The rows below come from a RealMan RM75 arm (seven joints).
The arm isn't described. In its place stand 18 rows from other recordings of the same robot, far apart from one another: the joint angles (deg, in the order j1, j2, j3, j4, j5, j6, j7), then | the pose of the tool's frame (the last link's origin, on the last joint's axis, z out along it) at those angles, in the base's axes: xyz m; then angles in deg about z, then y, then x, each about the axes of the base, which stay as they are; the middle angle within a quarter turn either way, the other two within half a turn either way.
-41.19 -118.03 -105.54 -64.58 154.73 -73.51 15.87 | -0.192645 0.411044 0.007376 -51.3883 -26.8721 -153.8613
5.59 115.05 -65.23 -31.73 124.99 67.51 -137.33 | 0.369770 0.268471 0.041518 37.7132 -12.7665 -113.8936
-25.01 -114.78 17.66 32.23 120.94 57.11 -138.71 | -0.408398 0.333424 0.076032 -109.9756 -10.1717 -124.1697
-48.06 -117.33 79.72 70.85 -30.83 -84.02 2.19 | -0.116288 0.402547 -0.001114 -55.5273 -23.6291 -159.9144
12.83 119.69 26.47 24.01 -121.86 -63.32 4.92 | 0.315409 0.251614 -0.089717 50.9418 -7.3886 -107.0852
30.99 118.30 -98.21 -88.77 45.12 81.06 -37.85 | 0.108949 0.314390 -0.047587 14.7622 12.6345 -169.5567
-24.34 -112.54 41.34 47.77 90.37 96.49 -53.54 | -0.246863 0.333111 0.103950 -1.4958 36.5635 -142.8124
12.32 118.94 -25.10 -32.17 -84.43 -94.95 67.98 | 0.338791 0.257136 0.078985 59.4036 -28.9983 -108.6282
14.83 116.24 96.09 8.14 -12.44 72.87 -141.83 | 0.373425 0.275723 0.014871 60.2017 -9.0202 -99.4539
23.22 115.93 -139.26 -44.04 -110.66 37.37 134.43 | 0.244480 0.348220 -0.084840 19.2146 -3.9236 -109.4823
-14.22 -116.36 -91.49 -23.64 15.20 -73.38 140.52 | -0.307848 0.308650 0.021154 -57.1276 25.4419 -99.8405
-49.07 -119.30 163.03 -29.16 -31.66 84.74 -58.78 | -0.245395 0.391906 0.011694 -29.8852 24.4394 -139.1232
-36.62 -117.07 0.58 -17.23 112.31 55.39 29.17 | -0.260327 0.328449 -0.112973 11.7432 17.6400 -131.1542
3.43 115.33 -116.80 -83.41 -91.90 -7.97 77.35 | 0.174874 0.314615 -0.045437 5.1662 -10.6182 -124.9528
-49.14 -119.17 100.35 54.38 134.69 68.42 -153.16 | -0.133192 0.366794 -0.102935 -31.2157 -21.9705 -172.0776
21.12 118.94 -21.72 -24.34 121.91 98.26 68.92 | 0.305689 0.296734 0.128236 -96.7432 -35.8045 -73.1608
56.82 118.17 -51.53 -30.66 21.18 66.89 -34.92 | 0.215225 0.426000 -0.035070 55.4882 23.5472 -166.1376
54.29 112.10 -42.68 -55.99 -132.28 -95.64 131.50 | 0.119655 0.425919 0.080163 39.7673 -5.8169 -165.0397
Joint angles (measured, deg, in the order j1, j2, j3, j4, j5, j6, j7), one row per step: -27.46 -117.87 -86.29 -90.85 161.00 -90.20 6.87; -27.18 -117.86 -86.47 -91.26 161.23 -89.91 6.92; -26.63 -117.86 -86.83 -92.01 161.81 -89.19 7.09; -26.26 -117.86 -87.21 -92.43 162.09 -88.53 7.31; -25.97 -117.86 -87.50 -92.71 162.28 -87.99 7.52; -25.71 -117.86 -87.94 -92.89 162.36 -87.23 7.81; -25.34 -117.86 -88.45 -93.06 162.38 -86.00 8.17; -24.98 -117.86 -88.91 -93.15 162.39 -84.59 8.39; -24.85 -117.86 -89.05 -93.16 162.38 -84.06 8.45; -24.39 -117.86 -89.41 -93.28 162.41 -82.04 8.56; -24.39 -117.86 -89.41 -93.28 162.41 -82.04 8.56
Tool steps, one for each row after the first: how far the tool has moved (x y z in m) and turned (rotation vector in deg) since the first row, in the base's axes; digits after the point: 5 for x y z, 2 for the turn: -0.00018 0.00049 0.00165 0.57 -0.07 -0.24; -0.00070 0.00183 0.00500 1.77 -0.13 -0.83; -0.00117 0.00315 0.00743 2.65 -0.32 -1.27; -0.00166 0.00416 0.00922 3.29 -0.46 -1.63; -0.00212 0.00582 0.01121 4.06 -0.77 -2.05; -0.00267 0.00815 0.01342 5.10 -1.28 -2.70; -0.00318 0.01075 0.01545 6.28 -1.85 -3.34; -0.00338 0.01166 0.01605 6.70 -2.06 -3.56; -0.00346 0.01503 0.01814 8.28 -2.81 -4.52; -0.00346 0.01503 0.01814 8.28 -2.81 -4.52
